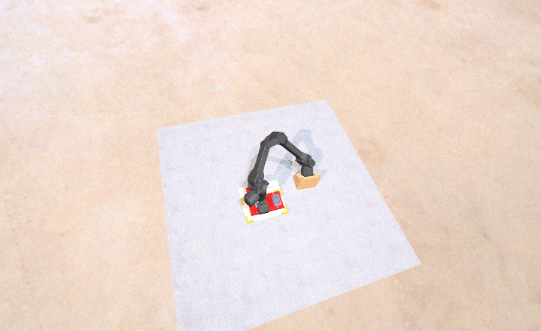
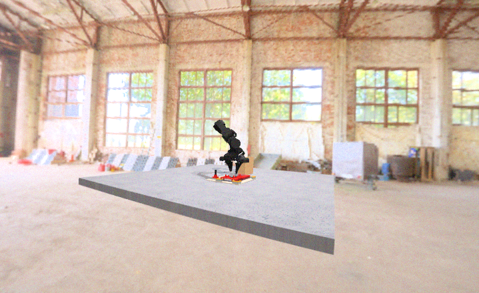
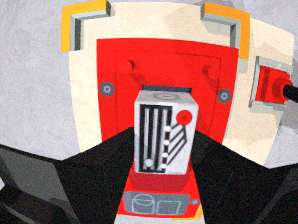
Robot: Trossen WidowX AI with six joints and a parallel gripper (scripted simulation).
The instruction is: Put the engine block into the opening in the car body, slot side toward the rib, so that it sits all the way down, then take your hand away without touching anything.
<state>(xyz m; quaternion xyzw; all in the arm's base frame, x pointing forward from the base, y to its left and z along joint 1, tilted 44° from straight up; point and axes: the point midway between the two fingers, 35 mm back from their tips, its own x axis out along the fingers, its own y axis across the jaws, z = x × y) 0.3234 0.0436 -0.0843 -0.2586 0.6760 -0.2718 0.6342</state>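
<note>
My gripper tip is now 40 mm short of the black post, 110 mm to the left of it and 10 mm above it. The rest, counted from my gripper tip: engine block 10 mm below.
</note>
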